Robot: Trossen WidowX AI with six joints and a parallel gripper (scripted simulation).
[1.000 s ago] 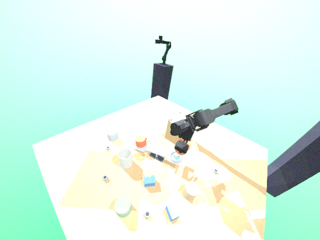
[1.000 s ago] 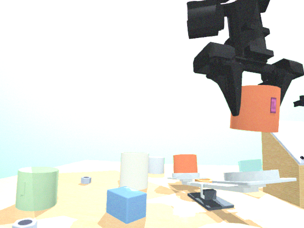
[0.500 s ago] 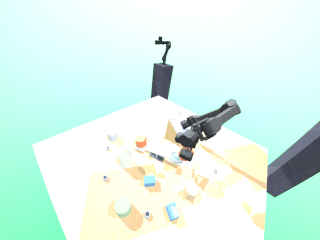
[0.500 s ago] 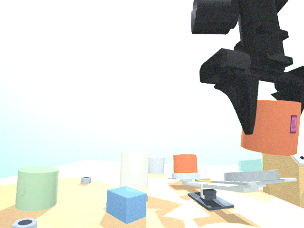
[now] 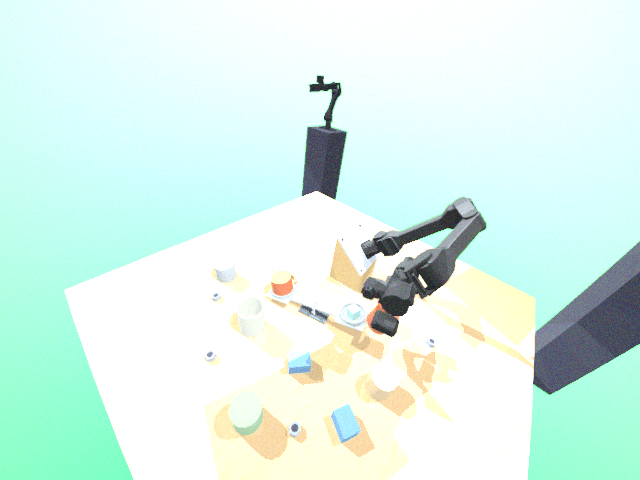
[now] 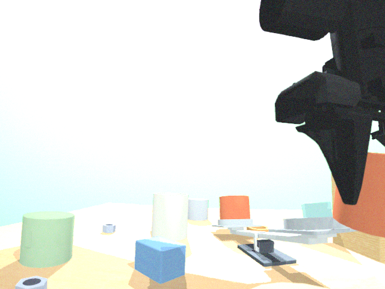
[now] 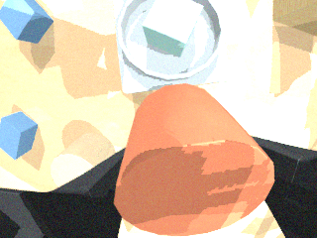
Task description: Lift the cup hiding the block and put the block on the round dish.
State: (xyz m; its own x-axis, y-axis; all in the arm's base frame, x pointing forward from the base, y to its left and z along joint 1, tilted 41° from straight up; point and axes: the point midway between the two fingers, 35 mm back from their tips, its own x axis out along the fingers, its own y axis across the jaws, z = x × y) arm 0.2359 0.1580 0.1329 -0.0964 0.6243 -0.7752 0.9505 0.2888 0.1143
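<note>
My gripper tip is now 80 mm to the left of the pale teal block, 20 mm short of it and 20 mm above it. Also, from my gripper tip: green cylinder (390 mm ahead, 80 mm to the right, 70 mm below); then grey cylinder (550 mm to the right, 200 mm ahead, 70 mm below); then cream cup (290 mm to the right, 240 mm ahead, 70 mm below).
</note>
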